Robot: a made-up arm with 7 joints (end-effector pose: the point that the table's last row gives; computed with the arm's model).
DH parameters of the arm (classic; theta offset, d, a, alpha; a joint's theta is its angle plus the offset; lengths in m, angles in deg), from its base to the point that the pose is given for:
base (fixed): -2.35 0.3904 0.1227 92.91
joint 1: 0 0.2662 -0.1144 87.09
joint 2: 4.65 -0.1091 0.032 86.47
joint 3: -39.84 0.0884 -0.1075 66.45
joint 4: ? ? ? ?
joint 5: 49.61 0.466 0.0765 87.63
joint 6: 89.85 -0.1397 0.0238 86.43
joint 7: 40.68 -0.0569 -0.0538 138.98
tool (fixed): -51.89 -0.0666 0 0
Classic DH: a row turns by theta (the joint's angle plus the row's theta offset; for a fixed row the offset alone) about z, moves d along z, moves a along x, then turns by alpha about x.
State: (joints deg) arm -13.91 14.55 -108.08 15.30 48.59 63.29 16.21
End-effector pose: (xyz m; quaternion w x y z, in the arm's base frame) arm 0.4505 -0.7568 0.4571 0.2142 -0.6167 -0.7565 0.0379
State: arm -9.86 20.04 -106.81 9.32 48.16 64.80 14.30
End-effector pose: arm 0.4309 -0.7786 0.4728 0.1959 -0.6265 -0.7543 0.0100
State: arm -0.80 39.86 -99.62 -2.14 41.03 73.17 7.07
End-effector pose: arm 0.2850 -0.8734 0.4854 0.2177 -0.7039 -0.6758 0.0210
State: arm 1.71 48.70 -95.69 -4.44 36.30 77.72 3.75
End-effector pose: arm 0.1975 -0.9064 0.4698 0.2630 -0.7402 -0.6171 0.0461
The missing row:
joint 4: 60.45 -0.0878 -0.1372 -132.69
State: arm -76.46 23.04 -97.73 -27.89 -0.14 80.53 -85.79
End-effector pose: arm 0.4242 -0.5100 -0.0455 0.0172 -0.1237 -0.2264 0.9660
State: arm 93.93 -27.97 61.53 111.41 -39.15 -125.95 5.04
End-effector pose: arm 0.2913 -0.6987 0.2900 0.1847 -0.2847 0.9063 -0.2518
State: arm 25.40 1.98 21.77 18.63 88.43 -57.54 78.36
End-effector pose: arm -0.3381 -0.4877 -0.0989 0.1152 0.7317 0.6718 -0.0027
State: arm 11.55 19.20 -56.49 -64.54 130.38 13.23 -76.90
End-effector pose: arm 0.6374 -0.2372 0.3450 0.8065 -0.2680 -0.4937 -0.1844
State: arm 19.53 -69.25 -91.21 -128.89 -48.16 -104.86 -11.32
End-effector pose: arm -0.0777 0.1186 0.8723 0.3308 -0.2796 0.1151 -0.8940
